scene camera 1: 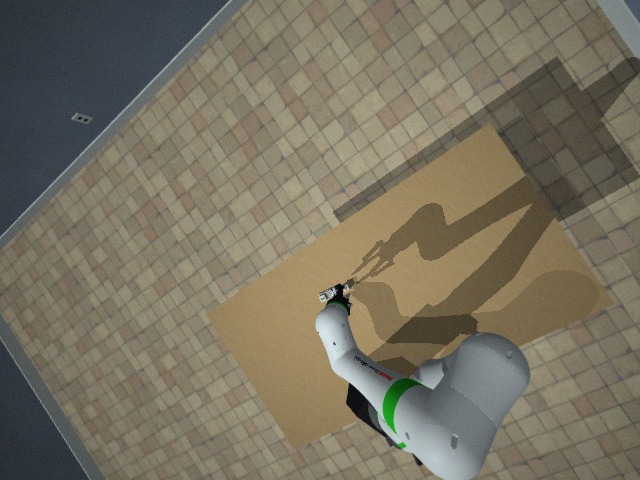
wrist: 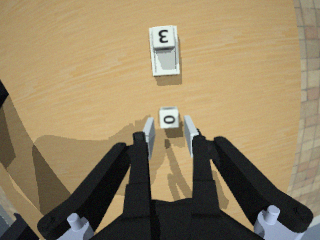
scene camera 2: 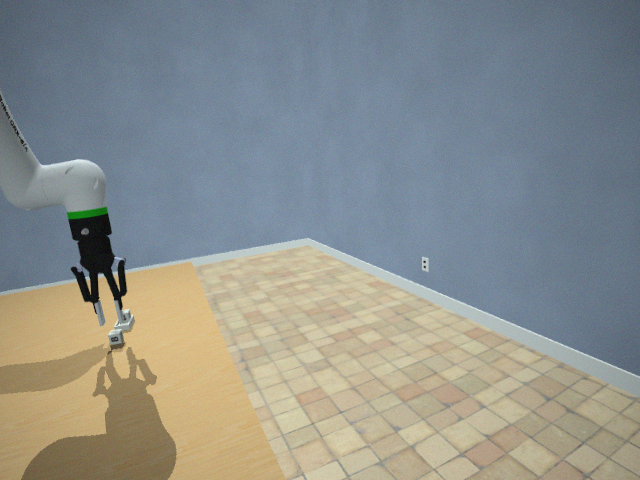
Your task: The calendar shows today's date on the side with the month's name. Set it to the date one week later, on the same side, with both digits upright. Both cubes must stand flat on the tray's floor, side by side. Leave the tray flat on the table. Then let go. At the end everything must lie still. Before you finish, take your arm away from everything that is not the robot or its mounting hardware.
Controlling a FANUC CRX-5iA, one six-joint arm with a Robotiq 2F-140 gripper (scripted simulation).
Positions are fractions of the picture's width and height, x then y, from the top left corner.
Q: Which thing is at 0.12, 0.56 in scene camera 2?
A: The gripper.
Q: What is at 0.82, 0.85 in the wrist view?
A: The gripper.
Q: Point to a white tray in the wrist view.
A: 0.51, 0.26
